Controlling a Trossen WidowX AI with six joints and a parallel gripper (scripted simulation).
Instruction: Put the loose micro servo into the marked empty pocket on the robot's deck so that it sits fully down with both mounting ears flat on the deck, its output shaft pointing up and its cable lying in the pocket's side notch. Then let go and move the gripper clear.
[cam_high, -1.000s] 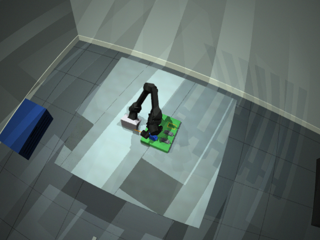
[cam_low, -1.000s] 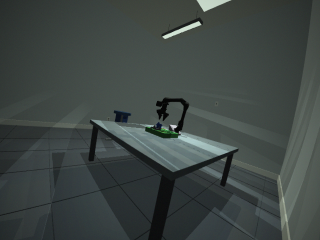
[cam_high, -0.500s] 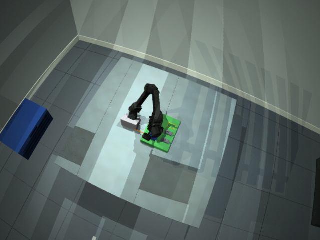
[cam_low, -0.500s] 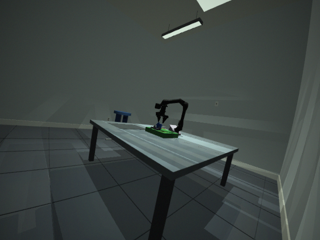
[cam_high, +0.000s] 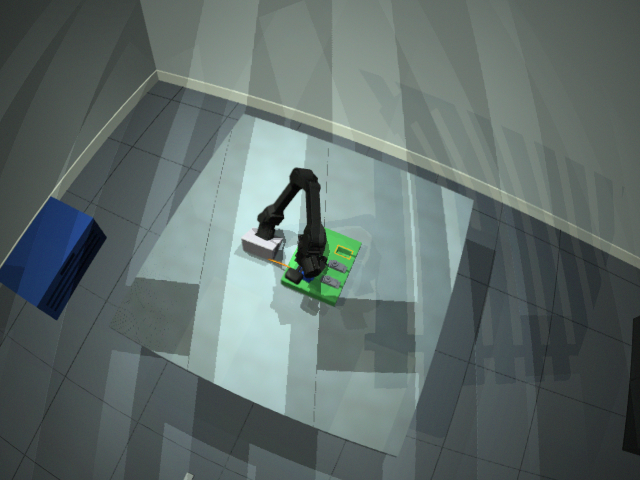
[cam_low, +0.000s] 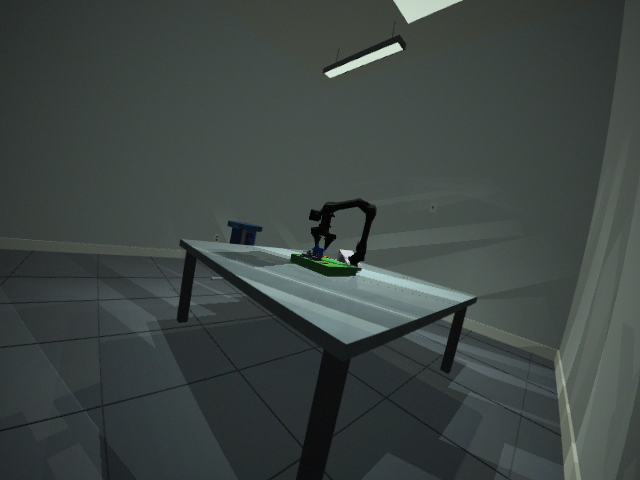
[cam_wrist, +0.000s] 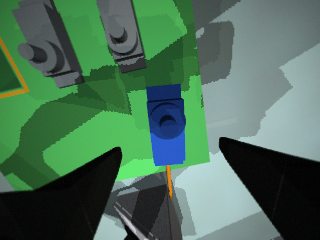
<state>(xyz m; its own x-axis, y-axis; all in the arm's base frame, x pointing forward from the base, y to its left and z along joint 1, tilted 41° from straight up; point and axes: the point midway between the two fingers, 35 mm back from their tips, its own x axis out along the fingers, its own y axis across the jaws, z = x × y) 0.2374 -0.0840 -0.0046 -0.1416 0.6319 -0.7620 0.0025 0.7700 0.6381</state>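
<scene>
My gripper tip is now 100 mm to the right of the green deck and 80 mm above it.
</scene>
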